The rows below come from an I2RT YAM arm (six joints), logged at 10 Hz.
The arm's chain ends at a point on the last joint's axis. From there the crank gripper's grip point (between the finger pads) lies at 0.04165 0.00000 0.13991 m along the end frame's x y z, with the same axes.
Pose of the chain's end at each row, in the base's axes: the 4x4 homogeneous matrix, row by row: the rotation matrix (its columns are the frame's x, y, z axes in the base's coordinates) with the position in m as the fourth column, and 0 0 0 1 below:
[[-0.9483 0.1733 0.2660 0.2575], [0.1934 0.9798 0.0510 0.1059], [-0.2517 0.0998 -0.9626 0.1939], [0 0 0 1]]
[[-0.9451 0.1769 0.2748 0.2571], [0.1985 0.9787 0.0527 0.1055], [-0.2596 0.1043 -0.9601 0.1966], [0 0 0 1]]
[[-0.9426 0.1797 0.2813 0.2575], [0.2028 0.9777 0.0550 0.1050], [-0.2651 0.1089 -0.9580 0.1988], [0 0 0 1]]
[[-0.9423 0.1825 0.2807 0.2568], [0.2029 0.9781 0.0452 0.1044], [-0.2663 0.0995 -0.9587 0.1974], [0 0 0 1]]
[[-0.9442 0.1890 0.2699 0.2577], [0.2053 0.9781 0.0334 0.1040], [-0.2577 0.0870 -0.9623 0.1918], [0 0 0 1]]
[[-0.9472 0.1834 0.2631 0.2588], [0.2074 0.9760 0.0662 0.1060], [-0.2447 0.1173 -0.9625 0.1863], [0 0 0 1]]
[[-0.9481 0.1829 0.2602 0.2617], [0.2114 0.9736 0.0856 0.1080], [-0.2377 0.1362 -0.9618 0.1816], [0 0 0 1]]
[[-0.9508 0.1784 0.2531 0.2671], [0.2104 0.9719 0.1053 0.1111], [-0.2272 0.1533 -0.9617 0.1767], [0 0 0 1]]
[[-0.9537 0.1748 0.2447 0.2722], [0.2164 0.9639 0.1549 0.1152], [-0.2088 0.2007 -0.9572 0.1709], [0 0 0 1]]
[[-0.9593 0.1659 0.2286 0.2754], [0.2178 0.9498 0.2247 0.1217], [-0.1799 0.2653 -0.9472 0.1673], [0 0 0 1]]
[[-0.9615 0.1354 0.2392 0.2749], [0.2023 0.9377 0.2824 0.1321], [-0.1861 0.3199 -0.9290 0.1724], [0 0 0 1]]
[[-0.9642 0.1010 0.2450 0.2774], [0.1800 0.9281 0.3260 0.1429], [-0.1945 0.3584 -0.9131 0.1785], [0 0 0 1]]
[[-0.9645 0.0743 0.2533 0.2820], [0.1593 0.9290 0.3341 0.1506], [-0.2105 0.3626 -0.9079 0.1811], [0 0 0 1]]
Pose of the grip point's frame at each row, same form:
[[-0.9483 0.1733 0.2660 0.2552], [0.1934 0.9798 0.0510 0.1211], [-0.2517 0.0998 -0.9626 0.0487], [0 0 0 1]]
[[-0.9451 0.1769 0.2748 0.2562], [0.1985 0.9787 0.0527 0.1211], [-0.2596 0.1043 -0.9601 0.0515], [0 0 0 1]]
[[-0.9426 0.1797 0.2813 0.2576], [0.2028 0.9777 0.0550 0.1211], [-0.2651 0.1089 -0.9580 0.0537], [0 0 0 1]]
[[-0.9423 0.1825 0.2807 0.2568], [0.2029 0.9781 0.0452 0.1192], [-0.2663 0.0995 -0.9587 0.0522], [0 0 0 1]]
[[-0.9442 0.1890 0.2699 0.2561], [0.2053 0.9781 0.0334 0.1172], [-0.2577 0.0870 -0.9623 0.0464], [0 0 0 1]]
[[-0.9472 0.1834 0.2631 0.2562], [0.2074 0.9760 0.0662 0.1239], [-0.2447 0.1173 -0.9625 0.0414], [0 0 0 1]]
[[-0.9481 0.1829 0.2602 0.2586], [0.2114 0.9736 0.0856 0.1288], [-0.2377 0.1362 -0.9618 0.0371], [0 0 0 1]]
[[-0.9508 0.1784 0.2531 0.2629], [0.2104 0.9719 0.1053 0.1346], [-0.2272 0.1533 -0.9617 0.0327], [0 0 0 1]]
[[-0.9537 0.1748 0.2447 0.2667], [0.2164 0.9639 0.1549 0.1459], [-0.2088 0.2007 -0.9572 0.0283], [0 0 0 1]]
[[-0.9593 0.1659 0.2286 0.2674], [0.2178 0.9498 0.2247 0.1622], [-0.1799 0.2653 -0.9472 0.0273], [0 0 0 1]]
[[-0.9615 0.1354 0.2392 0.2683], [0.2023 0.9377 0.2824 0.1800], [-0.1861 0.3199 -0.9290 0.0347], [0 0 0 1]]
[[-0.9642 0.1010 0.2450 0.2715], [0.1800 0.9281 0.3260 0.1960], [-0.1945 0.3584 -0.9131 0.0426], [0 0 0 1]]
[[-0.9645 0.0743 0.2533 0.2773], [0.1593 0.9290 0.3341 0.2040], [-0.2105 0.3626 -0.9079 0.0453], [0 0 0 1]]

